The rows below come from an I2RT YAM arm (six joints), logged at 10 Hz.
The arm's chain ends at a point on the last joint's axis. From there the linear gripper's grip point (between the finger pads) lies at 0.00 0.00 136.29 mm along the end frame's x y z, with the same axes.
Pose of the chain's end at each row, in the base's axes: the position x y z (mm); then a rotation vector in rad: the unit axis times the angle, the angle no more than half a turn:
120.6 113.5 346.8 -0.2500 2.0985 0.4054
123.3 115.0 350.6 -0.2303 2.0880 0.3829
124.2 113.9 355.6 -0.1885 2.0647 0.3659
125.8 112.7 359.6 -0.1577 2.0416 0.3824
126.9 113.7 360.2 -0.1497 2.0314 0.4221
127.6 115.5 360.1 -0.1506 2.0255 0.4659
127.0 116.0 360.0 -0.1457 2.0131 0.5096
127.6 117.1 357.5 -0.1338 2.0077 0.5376
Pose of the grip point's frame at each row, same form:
227.1 165.5 279.5 -0.2500 2.0985 0.4054
231.9 164.1 284.4 -0.2303 2.0880 0.3829
236.0 159.5 292.4 -0.1885 2.0647 0.3659
239.4 158.2 299.6 -0.1577 2.0416 0.3824
240.1 162.4 302.1 -0.1497 2.0314 0.4221
239.7 168.2 303.4 -0.1506 2.0255 0.4659
238.5 172.4 305.5 -0.1457 2.0131 0.5096
238.8 175.3 304.3 -0.1338 2.0077 0.5376

